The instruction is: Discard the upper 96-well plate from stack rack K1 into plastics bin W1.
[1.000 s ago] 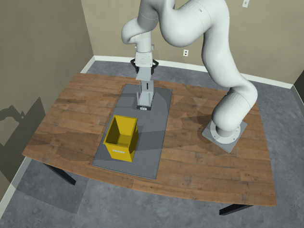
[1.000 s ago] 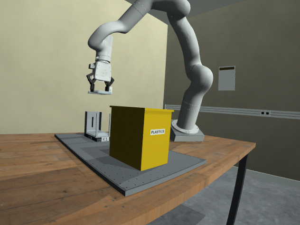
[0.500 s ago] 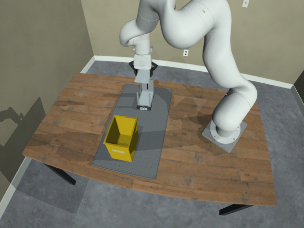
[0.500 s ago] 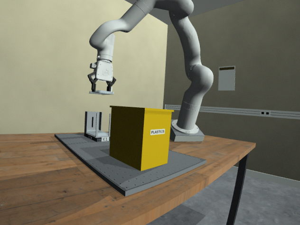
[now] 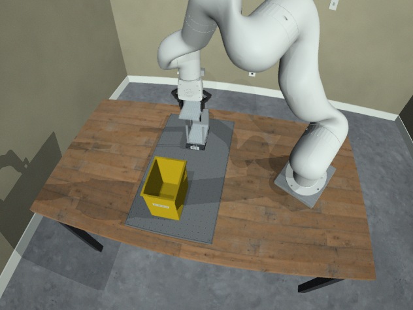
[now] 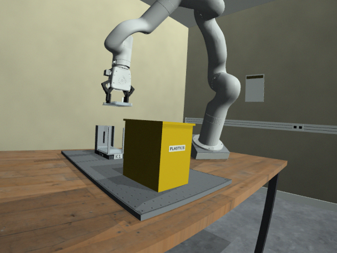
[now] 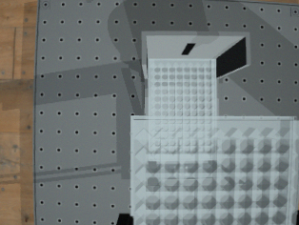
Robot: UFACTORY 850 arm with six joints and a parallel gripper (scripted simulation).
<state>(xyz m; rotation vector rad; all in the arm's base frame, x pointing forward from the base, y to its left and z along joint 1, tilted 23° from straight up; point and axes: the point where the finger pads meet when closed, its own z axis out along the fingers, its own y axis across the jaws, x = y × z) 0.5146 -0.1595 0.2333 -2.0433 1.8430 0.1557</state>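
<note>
Now: hand 32 cm to the right of the plastics bin W1, 16 cm above it and 1 cm past it. Also, from my hand: white 96-well plate 1 cm below; grey rack post 17 cm below, 12 cm to the right, 4 cm behind.
</note>
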